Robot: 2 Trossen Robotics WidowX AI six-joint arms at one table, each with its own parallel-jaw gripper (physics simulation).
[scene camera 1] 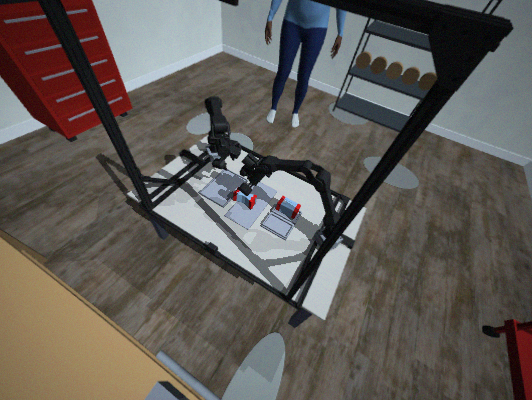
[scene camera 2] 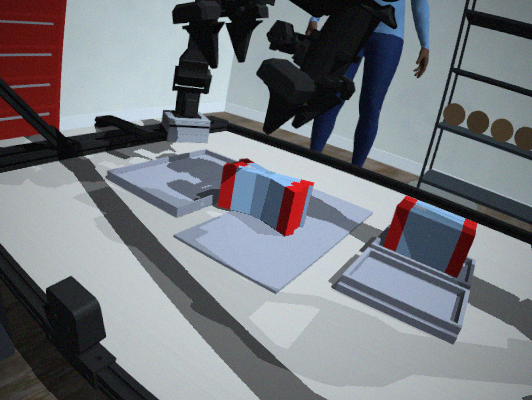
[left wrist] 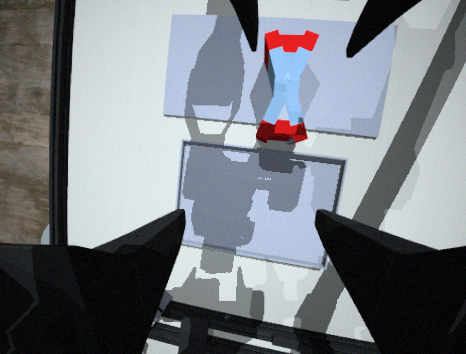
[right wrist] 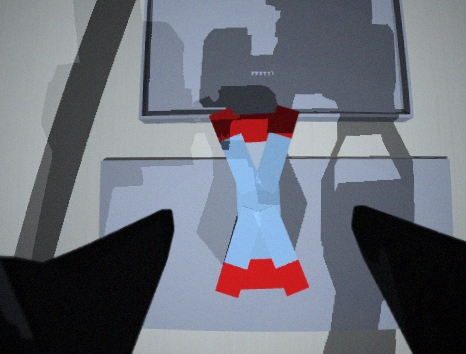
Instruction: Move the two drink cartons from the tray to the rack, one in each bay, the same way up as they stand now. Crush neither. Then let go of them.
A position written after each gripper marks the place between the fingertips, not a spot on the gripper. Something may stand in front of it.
Note:
The left gripper (scene camera 2: 228, 65) is open, with nothing in its grasp. The right gripper (scene camera 2: 280, 129) is open, holding nothing. Further things: a grey mat (scene camera 2: 250, 247) and a grey tray (scene camera 1: 220, 190).
The left gripper also shows in the left wrist view (left wrist: 250, 216). The right gripper also shows in the left wrist view (left wrist: 300, 50) and in the right wrist view (right wrist: 262, 218). The grey mat is seen too in the left wrist view (left wrist: 212, 73) and in the right wrist view (right wrist: 317, 196).

